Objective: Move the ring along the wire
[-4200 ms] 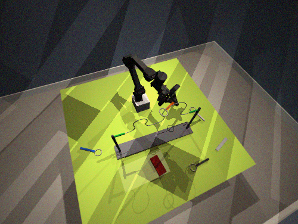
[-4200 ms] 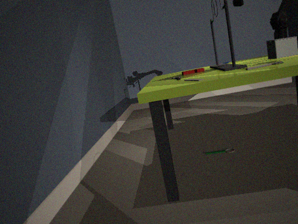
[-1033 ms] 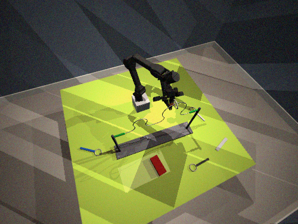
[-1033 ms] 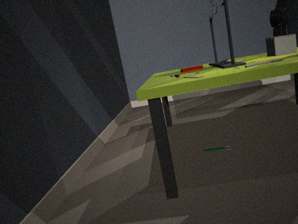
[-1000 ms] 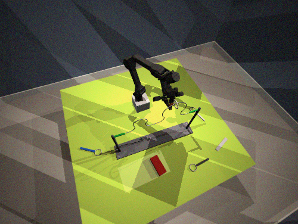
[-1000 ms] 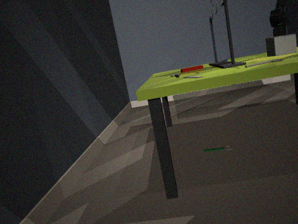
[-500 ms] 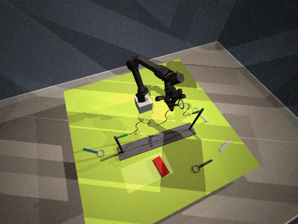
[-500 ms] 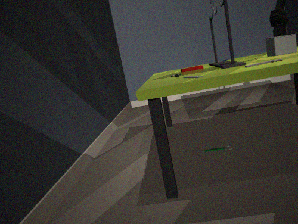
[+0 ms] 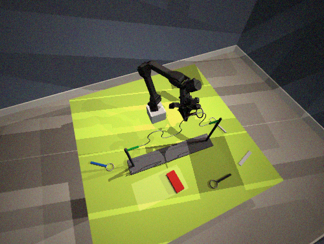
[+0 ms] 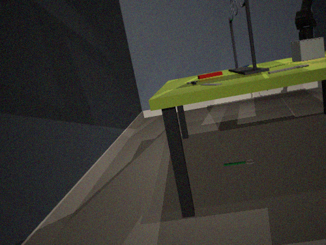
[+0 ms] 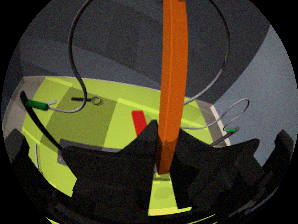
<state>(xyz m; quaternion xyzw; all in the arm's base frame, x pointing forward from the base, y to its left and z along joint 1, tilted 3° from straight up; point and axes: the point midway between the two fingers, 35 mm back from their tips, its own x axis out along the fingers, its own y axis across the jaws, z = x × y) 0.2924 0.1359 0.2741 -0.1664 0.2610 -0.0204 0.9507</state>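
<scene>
Right now the orange-handled ring is 80 mm above my gripper tip, 30 mm to the left of it and 10 mm ahead of it. Round my gripper tip: red block: 370 mm below, 250 mm ahead, 90 mm to the right; then grey bar: 470 mm to the left, 380 mm below, 190 mm ahead; then dark-handled ring: 370 mm below, 310 mm ahead, 210 mm to the left.
</scene>
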